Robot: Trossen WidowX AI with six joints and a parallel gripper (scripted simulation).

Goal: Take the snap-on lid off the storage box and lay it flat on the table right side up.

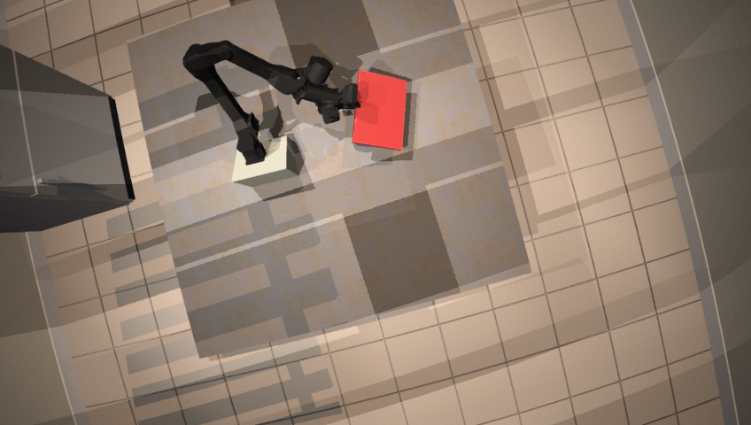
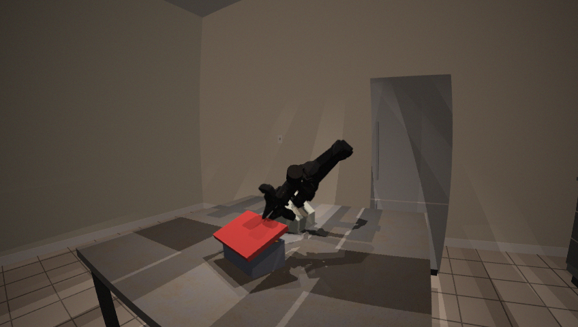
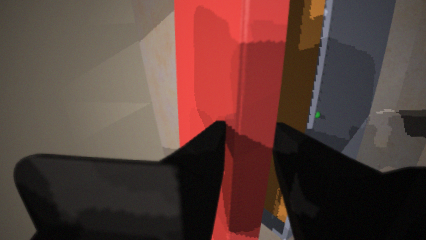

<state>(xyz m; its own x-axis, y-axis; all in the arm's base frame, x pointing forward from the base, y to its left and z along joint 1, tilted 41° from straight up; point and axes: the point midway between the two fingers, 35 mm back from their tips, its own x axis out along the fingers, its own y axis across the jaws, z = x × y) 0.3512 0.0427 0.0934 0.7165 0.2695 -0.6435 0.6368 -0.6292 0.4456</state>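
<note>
My gripper tip is now 70 mm short of the lid, 30 mm above it and 20 mm to the left of it. Also, from my gripper tip: blue-grey storage box 100 mm below, 60 mm ahead, 10 mm to the right.
</note>
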